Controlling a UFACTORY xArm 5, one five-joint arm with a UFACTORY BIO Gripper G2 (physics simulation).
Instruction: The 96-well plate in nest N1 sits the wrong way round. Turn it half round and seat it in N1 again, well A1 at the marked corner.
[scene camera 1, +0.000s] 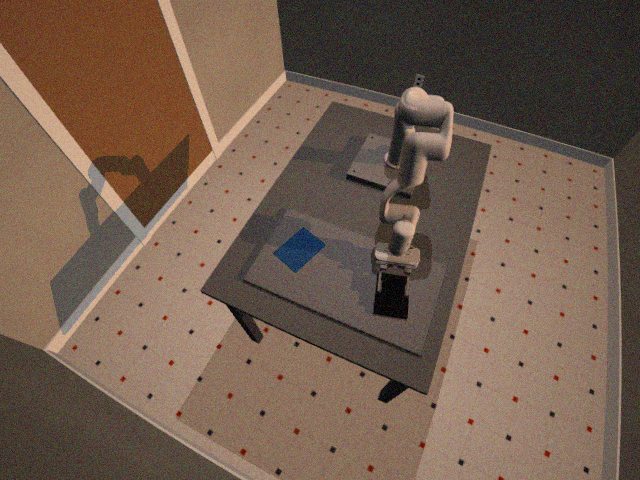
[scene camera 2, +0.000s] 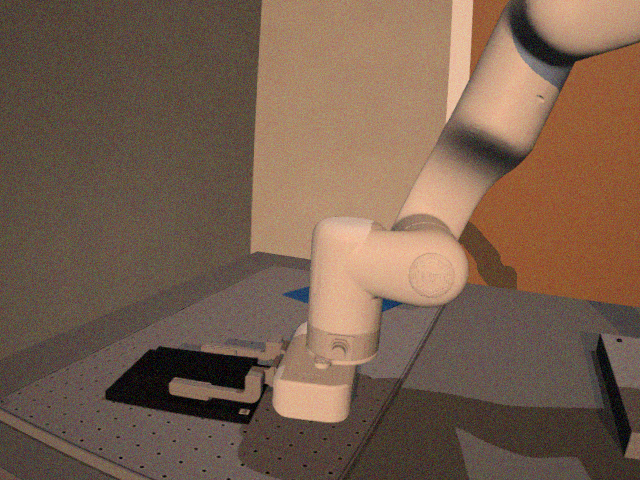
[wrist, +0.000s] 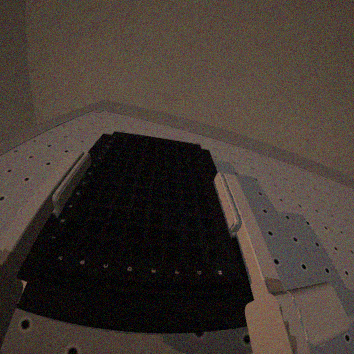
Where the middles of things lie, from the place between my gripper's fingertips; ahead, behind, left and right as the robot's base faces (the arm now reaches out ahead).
Scene:
I see the black 96-well plate (scene camera 2: 156, 372) 1 cm behind my hand. Also, from my hand: black base (scene camera 2: 209, 409): 1 cm behind, 2 cm below; blue sheet (scene camera 1: 300, 248): 11 cm behind, 38 cm to the right, 2 cm below.

